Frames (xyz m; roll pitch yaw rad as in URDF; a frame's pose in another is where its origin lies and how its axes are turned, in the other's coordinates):
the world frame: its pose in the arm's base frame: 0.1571 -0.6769 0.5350 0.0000 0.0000 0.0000
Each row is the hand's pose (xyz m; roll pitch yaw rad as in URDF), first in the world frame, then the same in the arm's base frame.
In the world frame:
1: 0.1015 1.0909 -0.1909 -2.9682 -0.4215 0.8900
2: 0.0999 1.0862 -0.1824 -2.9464 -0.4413 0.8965
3: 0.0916 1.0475 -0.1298 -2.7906 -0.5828 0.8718
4: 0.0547 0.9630 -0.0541 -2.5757 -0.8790 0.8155
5: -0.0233 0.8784 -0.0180 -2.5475 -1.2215 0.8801
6: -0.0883 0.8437 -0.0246 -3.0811 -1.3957 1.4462
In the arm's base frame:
1: 0.2586 0.4140 0.3441 -2.9682 -0.4215 0.8900
2: 0.2570 0.4093 0.3526 -2.9464 -0.4413 0.8965
3: 0.2487 0.3706 0.4052 -2.7906 -0.5828 0.8718
4: 0.2118 0.2861 0.4809 -2.5757 -0.8790 0.8155
5: 0.1338 0.2015 0.5170 -2.5475 -1.2215 0.8801
6: 0.0688 0.1668 0.5104 -3.0811 -1.3957 1.4462

